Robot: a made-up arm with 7 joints. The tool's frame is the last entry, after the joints.
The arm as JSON. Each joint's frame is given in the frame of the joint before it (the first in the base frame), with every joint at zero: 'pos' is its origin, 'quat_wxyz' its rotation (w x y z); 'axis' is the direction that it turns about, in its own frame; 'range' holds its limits. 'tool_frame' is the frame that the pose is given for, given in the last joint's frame.
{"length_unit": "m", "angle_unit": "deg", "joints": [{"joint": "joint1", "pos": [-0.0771, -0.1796, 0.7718], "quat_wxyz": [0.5, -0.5, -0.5, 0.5], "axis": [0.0, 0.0, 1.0], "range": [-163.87, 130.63]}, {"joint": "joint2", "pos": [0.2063, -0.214, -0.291], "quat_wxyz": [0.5, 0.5, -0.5, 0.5], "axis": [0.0, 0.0, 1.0], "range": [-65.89, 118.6]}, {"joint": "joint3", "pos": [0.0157, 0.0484, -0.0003], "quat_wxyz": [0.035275, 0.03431, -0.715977, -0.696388], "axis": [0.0, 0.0, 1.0], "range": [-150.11, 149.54]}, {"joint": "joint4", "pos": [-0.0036, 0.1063, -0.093], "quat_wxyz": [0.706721, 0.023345, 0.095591, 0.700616], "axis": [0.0, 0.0, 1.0], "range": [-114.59, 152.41]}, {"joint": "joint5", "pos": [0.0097, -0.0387, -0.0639], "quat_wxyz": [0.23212, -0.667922, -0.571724, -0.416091], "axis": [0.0, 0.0, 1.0], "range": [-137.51, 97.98]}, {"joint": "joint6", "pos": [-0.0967, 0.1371, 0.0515], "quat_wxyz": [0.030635, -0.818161, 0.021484, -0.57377], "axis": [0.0, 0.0, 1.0], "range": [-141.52, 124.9]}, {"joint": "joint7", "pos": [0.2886, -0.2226, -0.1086], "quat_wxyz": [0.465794, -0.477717, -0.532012, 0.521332], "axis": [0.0, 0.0, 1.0], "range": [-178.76, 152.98]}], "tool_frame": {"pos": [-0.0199, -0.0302, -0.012], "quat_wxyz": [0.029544, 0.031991, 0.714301, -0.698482]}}
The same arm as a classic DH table. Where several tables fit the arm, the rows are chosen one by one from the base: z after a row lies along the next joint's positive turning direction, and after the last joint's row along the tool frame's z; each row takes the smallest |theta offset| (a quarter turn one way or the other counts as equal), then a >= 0, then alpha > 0; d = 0 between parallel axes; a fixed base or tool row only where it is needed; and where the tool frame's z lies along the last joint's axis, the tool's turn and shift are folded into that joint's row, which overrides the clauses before.
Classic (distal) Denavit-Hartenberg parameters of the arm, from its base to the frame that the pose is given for. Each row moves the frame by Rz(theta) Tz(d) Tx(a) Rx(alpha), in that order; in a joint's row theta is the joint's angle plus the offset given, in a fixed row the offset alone. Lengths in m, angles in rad.
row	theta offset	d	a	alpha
base (fixed)	-1.5708	0.7718	0.1796	1.5708
joint1	0	-0.2139	-0.2063	-1.5708
joint2	-1.4723	0.215	0.0204	-1.5984
joint3	-1.0265	-0.3053	0.0929	0.1971
joint4	-0.9042	0.1787	0.0225	-2.1484
joint5	-0.172	-0.0214	0.1397	1.9174
joint6	0.1895	-0.2133	0.2529	1.5933
joint7	0	-0.2738	0.0198	-1.5933
tool (fixed)	0.087	0.0303	0	0
Joint limits (rad, base to tool): -2.8601..2.2799 -1.15..2.07 -2.6199..2.61 -2..2.6601 -2.4..1.7101 -2.47..2.1799 -3.12..2.67

